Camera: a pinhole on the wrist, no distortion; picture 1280 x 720 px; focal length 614.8 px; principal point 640.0 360.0 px. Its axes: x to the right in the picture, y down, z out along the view. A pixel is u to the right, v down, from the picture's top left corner.
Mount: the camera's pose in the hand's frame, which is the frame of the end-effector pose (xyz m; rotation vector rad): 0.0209 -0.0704 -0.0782 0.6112 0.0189 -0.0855
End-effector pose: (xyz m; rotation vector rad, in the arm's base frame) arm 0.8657 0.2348 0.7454 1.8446 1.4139 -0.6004
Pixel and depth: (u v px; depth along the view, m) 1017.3 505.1 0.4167
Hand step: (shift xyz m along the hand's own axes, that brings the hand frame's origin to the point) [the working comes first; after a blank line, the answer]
In the camera's frame: 0.2557 0.0983 0.4167

0.2810 -0.2484 0.3083
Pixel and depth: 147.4 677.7 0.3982
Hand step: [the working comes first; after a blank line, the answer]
In the camera's frame: -0.3191 0.2058 0.3982

-0.2823 -0.1073 0.3794
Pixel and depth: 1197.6 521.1 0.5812
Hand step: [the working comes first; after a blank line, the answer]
In the camera's frame: 0.5271 0.1523 0.5812

0.5547 -0.3190 0.4622
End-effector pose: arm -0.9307 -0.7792 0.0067 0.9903 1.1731 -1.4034
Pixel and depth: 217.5 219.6 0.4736
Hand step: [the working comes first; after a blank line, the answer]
In the camera's frame: -0.3255 -0.1082 0.4736

-0.3162 -0.4061 0.2617
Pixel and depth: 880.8 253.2 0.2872
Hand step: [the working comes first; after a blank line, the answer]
In the camera's frame: 0.1125 -0.0499 0.2872

0.1265 -0.2843 0.1236
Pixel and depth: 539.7 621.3 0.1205
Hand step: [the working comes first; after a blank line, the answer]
In the camera's frame: -0.0197 0.0512 0.1205

0.0048 -0.0963 0.0506
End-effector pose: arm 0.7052 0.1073 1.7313 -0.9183 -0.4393 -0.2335
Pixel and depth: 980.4 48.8 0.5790
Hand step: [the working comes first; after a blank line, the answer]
In the camera's frame: 0.3206 -0.2931 0.5790

0.3108 -0.6656 0.2144
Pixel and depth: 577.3 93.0 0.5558
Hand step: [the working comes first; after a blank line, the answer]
In the camera's frame: -0.0567 -0.2414 0.5558

-0.0605 -0.5820 0.2412
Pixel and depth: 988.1 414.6 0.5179
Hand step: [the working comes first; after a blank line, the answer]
In the camera's frame: 0.2932 0.0460 0.5179

0.3131 -0.3520 0.3596
